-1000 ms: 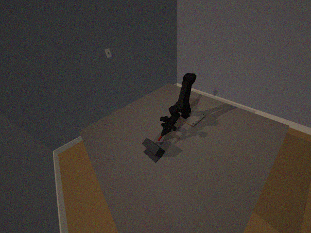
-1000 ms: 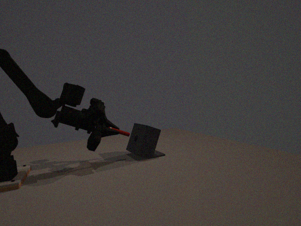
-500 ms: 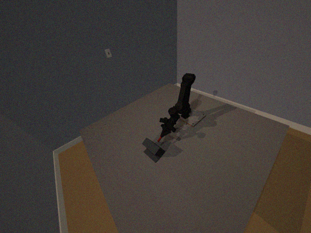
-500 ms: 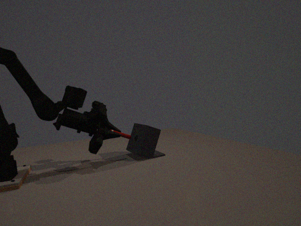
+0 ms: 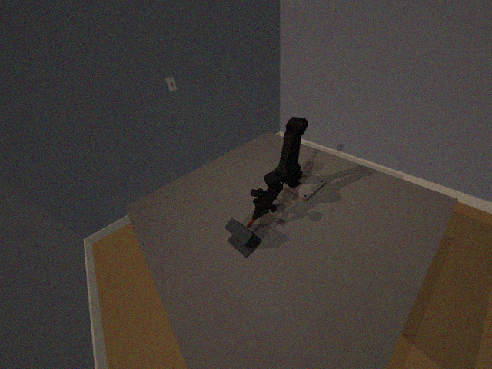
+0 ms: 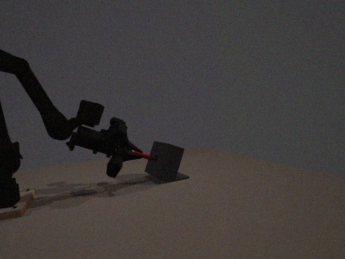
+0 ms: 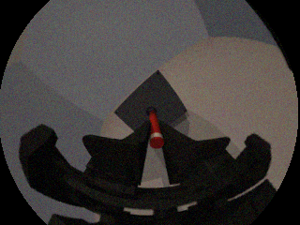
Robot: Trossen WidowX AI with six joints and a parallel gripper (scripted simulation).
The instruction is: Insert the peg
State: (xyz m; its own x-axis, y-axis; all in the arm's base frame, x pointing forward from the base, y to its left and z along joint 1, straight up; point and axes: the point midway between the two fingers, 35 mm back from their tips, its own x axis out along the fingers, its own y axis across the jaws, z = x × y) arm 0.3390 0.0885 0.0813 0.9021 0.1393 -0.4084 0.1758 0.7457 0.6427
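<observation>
Now: gripper tip 2 cm past the red peg and 1 cm below it. Also, from my gripper tip: dark sloped panel (7 cm ahead, 1 cm to the left, 3 cm below).
</observation>
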